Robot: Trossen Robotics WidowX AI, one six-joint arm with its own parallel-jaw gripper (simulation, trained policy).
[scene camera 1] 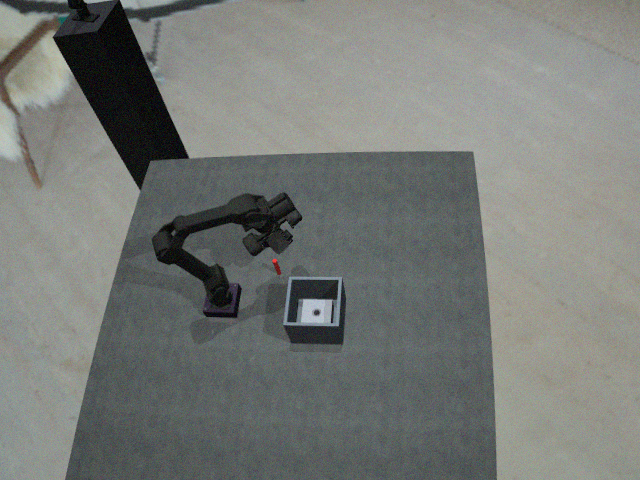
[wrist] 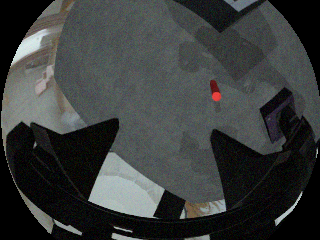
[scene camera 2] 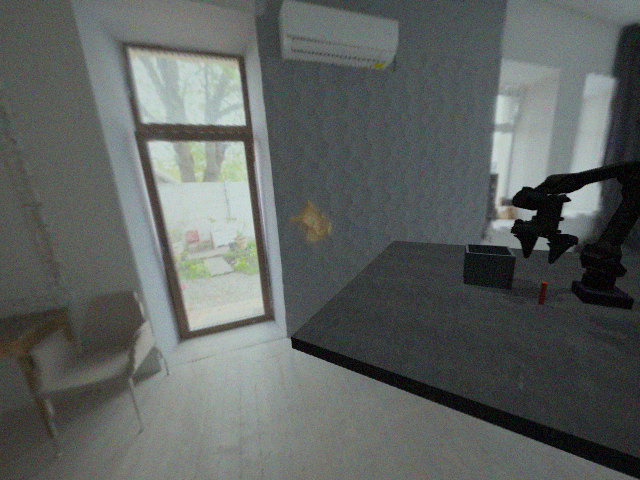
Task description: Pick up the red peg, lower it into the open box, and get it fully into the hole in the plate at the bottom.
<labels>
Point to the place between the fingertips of the gripper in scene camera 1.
281, 236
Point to a grey box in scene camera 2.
493, 266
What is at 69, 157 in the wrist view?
The gripper.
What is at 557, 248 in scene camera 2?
The gripper.
</labels>
